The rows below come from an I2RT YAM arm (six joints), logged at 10 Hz.
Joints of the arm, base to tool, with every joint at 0 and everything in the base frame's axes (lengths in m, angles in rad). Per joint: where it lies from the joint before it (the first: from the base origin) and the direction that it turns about. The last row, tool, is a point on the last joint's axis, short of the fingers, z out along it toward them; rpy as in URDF.
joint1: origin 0 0 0.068 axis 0 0 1
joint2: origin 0.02 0.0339 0.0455 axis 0 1 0
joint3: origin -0.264 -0.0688 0 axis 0 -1 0
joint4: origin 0.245 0.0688 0.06 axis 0 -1 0
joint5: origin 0.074 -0.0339 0.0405 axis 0 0 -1
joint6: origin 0.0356 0 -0.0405 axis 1 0 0
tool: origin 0 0 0 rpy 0 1.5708 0
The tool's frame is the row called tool.
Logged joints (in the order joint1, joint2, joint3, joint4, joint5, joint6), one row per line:
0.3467 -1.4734 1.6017 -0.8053 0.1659 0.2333
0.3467 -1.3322 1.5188 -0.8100 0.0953 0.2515
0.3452 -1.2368 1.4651 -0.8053 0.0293 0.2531
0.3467 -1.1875 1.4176 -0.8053 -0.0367 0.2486
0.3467 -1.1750 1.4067 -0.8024 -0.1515 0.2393
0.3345 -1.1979 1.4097 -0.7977 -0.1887 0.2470
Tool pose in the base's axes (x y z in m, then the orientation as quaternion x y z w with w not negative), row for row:
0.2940 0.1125 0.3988 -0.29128 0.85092 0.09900 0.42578
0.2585 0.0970 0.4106 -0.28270 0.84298 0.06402 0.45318
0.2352 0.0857 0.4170 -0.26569 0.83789 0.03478 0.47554
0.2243 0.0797 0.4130 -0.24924 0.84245 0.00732 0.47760
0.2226 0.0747 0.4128 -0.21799 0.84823 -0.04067 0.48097
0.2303 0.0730 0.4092 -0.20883 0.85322 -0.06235 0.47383
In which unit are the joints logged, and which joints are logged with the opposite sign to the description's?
The joints are logged in radians. Opposite sign: joint2, joint5, joint6.
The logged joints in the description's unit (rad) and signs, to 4 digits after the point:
0.3467 1.4734 1.6017 -0.8053 -0.1659 -0.2333
0.3467 1.3322 1.5188 -0.8100 -0.0953 -0.2515
0.3452 1.2368 1.4651 -0.8053 -0.0293 -0.2531
0.3467 1.1875 1.4176 -0.8053 0.0367 -0.2486
0.3467 1.1750 1.4067 -0.8024 0.1515 -0.2393
0.3345 1.1979 1.4097 -0.7977 0.1887 -0.2470

